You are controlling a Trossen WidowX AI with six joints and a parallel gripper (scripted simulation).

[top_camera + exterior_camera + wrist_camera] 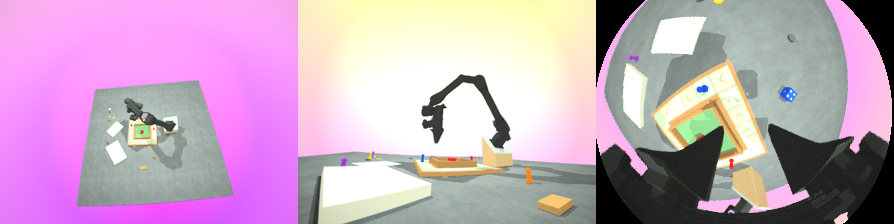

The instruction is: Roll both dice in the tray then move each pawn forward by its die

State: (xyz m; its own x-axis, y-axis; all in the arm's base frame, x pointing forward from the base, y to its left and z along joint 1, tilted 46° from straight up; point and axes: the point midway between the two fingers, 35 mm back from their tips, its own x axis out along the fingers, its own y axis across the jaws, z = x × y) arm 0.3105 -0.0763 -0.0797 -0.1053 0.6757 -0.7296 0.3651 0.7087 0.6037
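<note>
Now: gripper tip 15 cm past the red pawn, 10 cm to the right of it and 7 cm above it. The rest, counted from my gripper tip: orange pawn 14 cm behind, 39 cm to the left, 9 cm below; blue pawn 7 cm ahead, 5 cm to the left, 7 cm below.
</note>
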